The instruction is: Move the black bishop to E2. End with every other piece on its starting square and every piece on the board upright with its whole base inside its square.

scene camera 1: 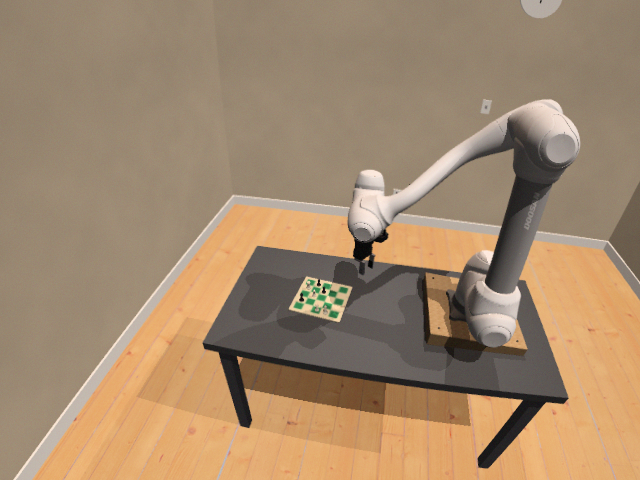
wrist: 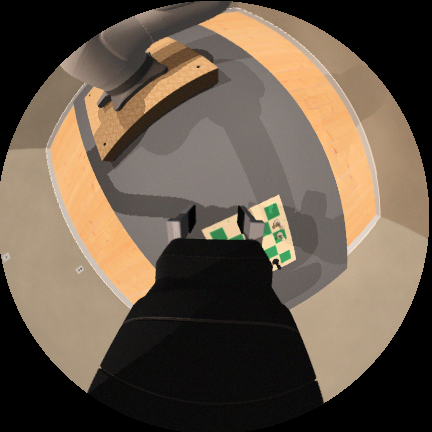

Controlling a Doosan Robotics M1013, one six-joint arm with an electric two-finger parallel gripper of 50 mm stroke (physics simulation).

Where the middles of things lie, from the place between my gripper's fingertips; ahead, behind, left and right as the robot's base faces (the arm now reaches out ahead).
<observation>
My hand is 18 cm above the chessboard [scene camera 1: 336, 296], 17 cm short of it and 2 cm to the right of it.
</observation>
